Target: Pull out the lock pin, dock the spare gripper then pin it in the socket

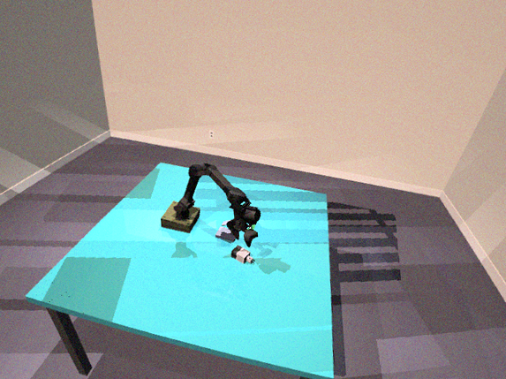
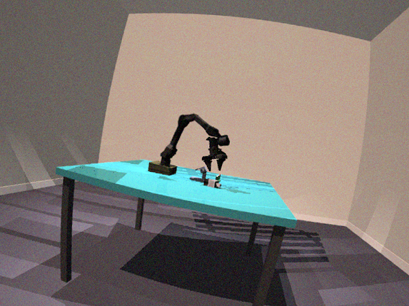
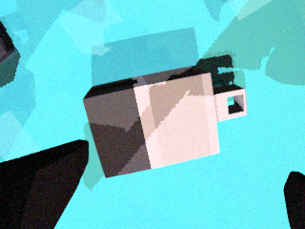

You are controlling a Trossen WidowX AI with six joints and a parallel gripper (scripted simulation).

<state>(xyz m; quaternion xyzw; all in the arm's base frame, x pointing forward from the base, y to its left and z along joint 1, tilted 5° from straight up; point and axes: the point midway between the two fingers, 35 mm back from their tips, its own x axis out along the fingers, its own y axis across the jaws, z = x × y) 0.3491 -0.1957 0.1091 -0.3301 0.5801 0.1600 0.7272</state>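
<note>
Now: the spare gripper 8 cm below my gripper tip. The rest, counted from my gripper tip: mount 9 cm behind, 16 cm to the left, 5 cm below; green pad 4 cm ahead, 27 cm to the left, 8 cm below.
</note>
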